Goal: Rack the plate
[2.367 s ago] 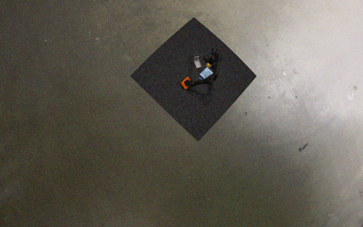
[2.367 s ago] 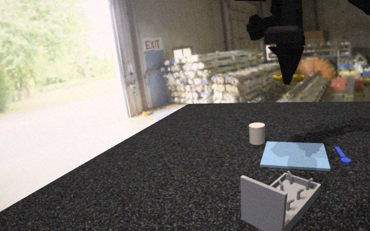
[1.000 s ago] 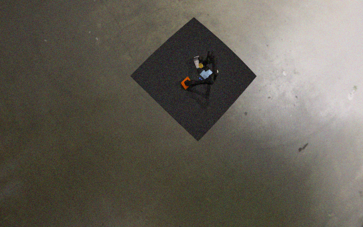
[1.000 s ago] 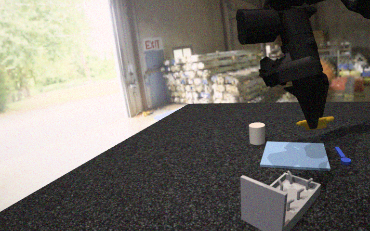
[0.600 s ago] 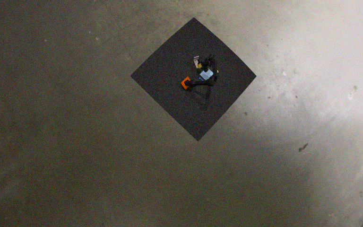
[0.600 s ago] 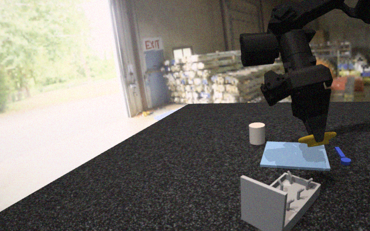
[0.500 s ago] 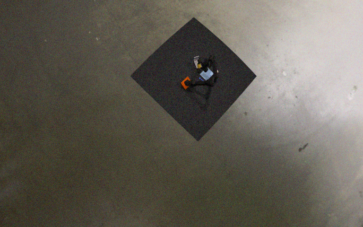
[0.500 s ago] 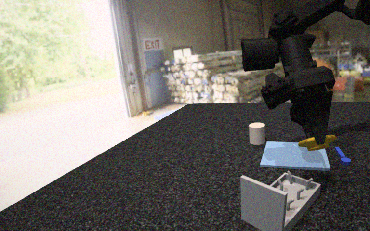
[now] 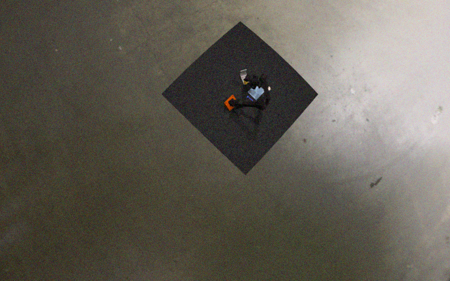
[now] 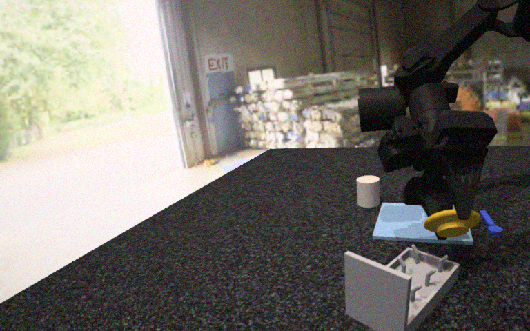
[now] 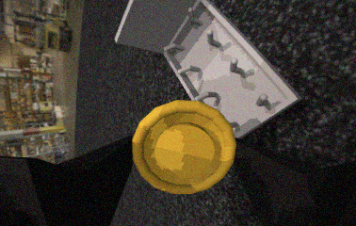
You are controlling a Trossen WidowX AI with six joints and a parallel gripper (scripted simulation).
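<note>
My gripper tip is 5 cm above the grey dish rack, 4 cm to the right of it and 4 cm short of it. The rest, counted from my gripper tip: blue spoon 16 cm to the right, 7 cm below, 5 cm behind; then yellow plate 1 cm to the right; then light blue mat 15 cm to the right, 7 cm below, 6 cm ahead.
</note>
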